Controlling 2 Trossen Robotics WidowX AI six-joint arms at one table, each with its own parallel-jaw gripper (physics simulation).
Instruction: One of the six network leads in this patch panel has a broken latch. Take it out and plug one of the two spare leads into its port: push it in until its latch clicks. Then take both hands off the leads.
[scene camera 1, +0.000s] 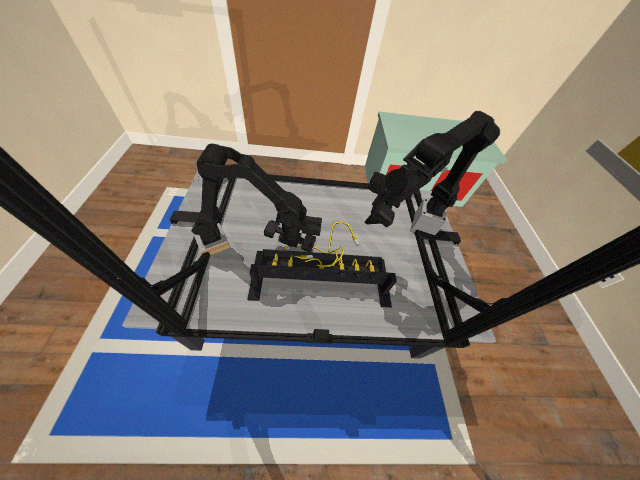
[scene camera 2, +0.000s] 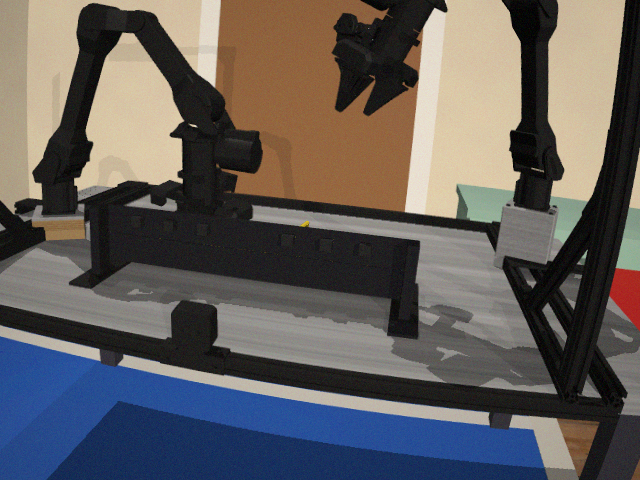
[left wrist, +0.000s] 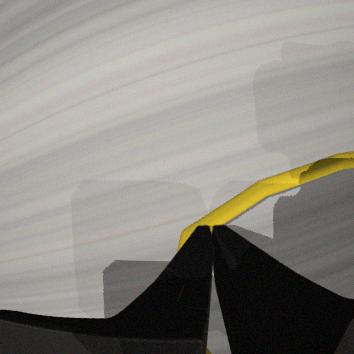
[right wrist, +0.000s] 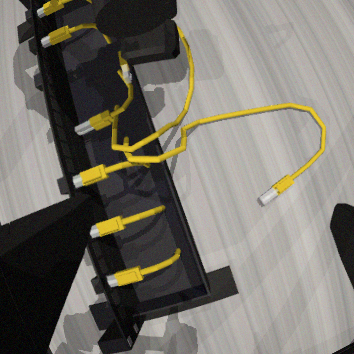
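Where they show: left gripper, fingertip midpoint: (scene camera 1: 289, 245) (left wrist: 209, 236) (right wrist: 166, 20); right gripper, fingertip midpoint: (scene camera 1: 369, 213) (scene camera 2: 352, 112) (right wrist: 219, 212); left arm's base, origin of the base link: (scene camera 1: 210, 236) (scene camera 2: 59, 210); right arm's base, origin of the base link: (scene camera 1: 434, 209) (scene camera 2: 532, 206).
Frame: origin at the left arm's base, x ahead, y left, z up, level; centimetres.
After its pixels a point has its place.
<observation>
The black patch panel (scene camera 1: 318, 276) {y -34.5, x 26.8, z 1.0 cm} (scene camera 2: 270, 259) {y -37.3, x 31.3, z 1.1 cm} (right wrist: 182, 228) stands across the middle of the table with yellow leads (scene camera 1: 355, 265) {y -38.5, x 39.2, z 4.6 cm} (right wrist: 107, 225) {y -39.6, x 39.1, z 5.1 cm} plugged along it. My left gripper (scene camera 1: 303, 245) (left wrist: 209, 236) {y -15.1, x 25.7, z -3.8 cm} is shut just behind the panel's left half. A yellow cable (left wrist: 253, 194) {y -15.2, x 27.8, z -3.8 cm} runs past its fingertips but is not between them. A pale plug tip (right wrist: 125, 74) {y -26.1, x 28.9, z 0.9 cm} shows right under it. One spare lead (scene camera 1: 356, 239) {y -25.7, x 51.6, z -3.4 cm} (right wrist: 277, 189) {y -25.4, x 51.4, z -3.3 cm} lies loose on the table behind the panel. My right gripper (scene camera 1: 377, 218) {y -31.8, x 44.9, z 22.0 cm} (scene camera 2: 358, 105) {y -31.8, x 44.9, z 22.0 cm} is open and empty, high above the table's right half.
A black frame (scene camera 1: 318, 336) (scene camera 2: 347, 381) {y -61.8, x 32.3, z -4.7 cm} runs around the grey table. A teal cabinet (scene camera 1: 404, 138) (scene camera 2: 485, 202) stands behind at the right. A black block (scene camera 2: 194, 324) {y -52.7, x 17.4, z -0.5 cm} sits on the front rail. A loop of yellow cable (right wrist: 189, 88) {y -21.8, x 34.9, z -3.8 cm} lies behind the panel.
</observation>
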